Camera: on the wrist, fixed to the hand. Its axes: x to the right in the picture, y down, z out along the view.
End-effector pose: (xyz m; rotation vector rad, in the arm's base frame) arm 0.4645 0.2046 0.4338 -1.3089 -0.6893 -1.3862
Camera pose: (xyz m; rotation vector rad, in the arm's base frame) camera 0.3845 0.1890 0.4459 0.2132 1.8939 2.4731
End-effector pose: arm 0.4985 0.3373 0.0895 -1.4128 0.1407 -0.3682
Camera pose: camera 0.4775 0.2926 0.1554 -1.0140 -0.9864 -1.7813
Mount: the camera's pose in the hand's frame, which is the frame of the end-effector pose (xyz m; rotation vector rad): 0.0032 -0.0731 -0.0379 0.1851 0.1600 -1.6633
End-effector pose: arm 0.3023 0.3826 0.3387 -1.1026 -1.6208 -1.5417
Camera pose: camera 0.2321 0.3484 0.3124 -0.6992 2.1516 1.7453
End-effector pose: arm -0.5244 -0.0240 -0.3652 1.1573 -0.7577 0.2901
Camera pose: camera -0.4655 -0.0195 -0.4227 1.5482 0.5235 -0.9451
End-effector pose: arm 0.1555 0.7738 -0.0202 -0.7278 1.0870 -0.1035
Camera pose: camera 0.1449 0.6980 0.0102 -1.2896 0.3406 -1.6593
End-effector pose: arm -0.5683 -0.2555 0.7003 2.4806 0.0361 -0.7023
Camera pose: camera -0.5599 -0.1744 0.6885 -1.9330 -2.0540 0.9397
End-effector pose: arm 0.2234 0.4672 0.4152 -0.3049 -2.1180 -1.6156
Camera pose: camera 0.1970 0.4098 0.3623 -1.5332 1.7360 1.3971
